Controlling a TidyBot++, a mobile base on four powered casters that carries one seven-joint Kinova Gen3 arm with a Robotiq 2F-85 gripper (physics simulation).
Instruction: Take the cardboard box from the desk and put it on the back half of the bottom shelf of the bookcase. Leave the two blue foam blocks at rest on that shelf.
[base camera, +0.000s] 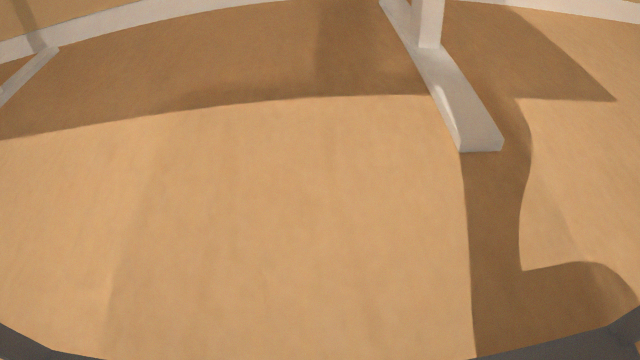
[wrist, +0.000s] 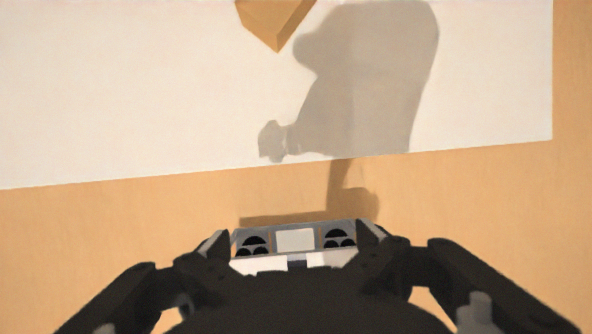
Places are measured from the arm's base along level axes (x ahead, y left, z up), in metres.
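Pixels of known places: gripper, fingertip midpoint: (wrist: 293, 237).
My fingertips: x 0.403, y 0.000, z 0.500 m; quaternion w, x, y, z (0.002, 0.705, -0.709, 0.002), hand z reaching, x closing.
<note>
For each thing: its top centre in the pictures, then the offset to it from my fingertips. "spot": a spot on its surface instead. Level surfaces: height alone.
- cardboard box at a spot on its surface: (wrist: 272, 20) spot: 0.127 m down, 0.209 m ahead, 0.005 m left
- white desk at its surface level: 0.177 m down
- foot at a spot on its surface: (base camera: 30, 72) spot: 0.881 m down, 0.578 m ahead, 0.961 m left
The cardboard box (wrist: 272, 20) sits on the white desk (wrist: 125, 100) at the top edge of the wrist view; a corner part of it shows and the rest is cut off. My gripper (wrist: 293, 237) is open, with nothing between its fingers. It points down, with the desk's near edge and the box above its fingertips in the picture, apart from both. The bookcase, its bottom shelf and the two blue foam blocks do not show in either view.
A white desk leg with a long foot (base camera: 465, 110) stands on the floor right of centre in the base view. Another foot (base camera: 30, 72) shows at the left. A white baseboard (base camera: 125, 20) runs behind. My grey base panel (wrist: 320, 240) shows between the fingers. The arm's shadow falls across desk and floor.
</note>
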